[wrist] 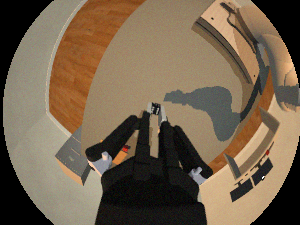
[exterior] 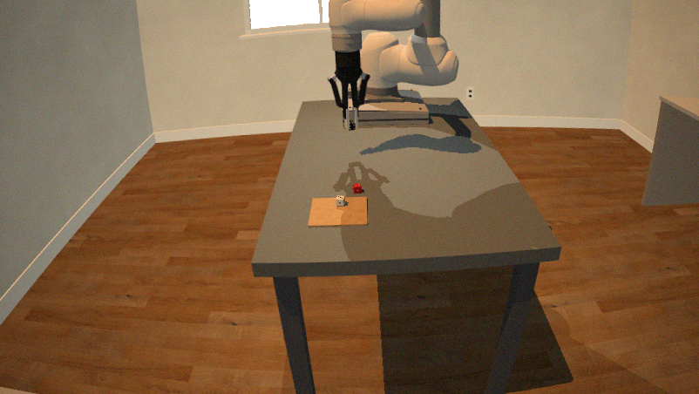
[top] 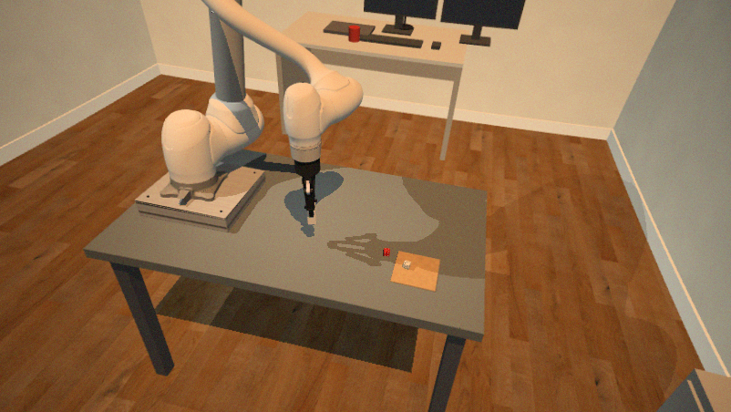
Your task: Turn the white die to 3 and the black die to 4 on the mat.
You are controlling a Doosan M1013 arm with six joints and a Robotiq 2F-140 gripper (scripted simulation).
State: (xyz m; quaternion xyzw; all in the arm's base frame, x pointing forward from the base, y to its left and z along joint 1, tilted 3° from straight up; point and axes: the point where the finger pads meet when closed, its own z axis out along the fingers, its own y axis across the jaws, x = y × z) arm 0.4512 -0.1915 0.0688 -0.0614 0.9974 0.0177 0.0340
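My gripper is now 3 cm above the black die. Also, from my hand: white die (32 cm ahead, 9 cm to the right, 11 cm below); orange mat (35 cm ahead, 10 cm to the right, 13 cm below); red die (25 cm ahead, 3 cm to the right, 12 cm below).
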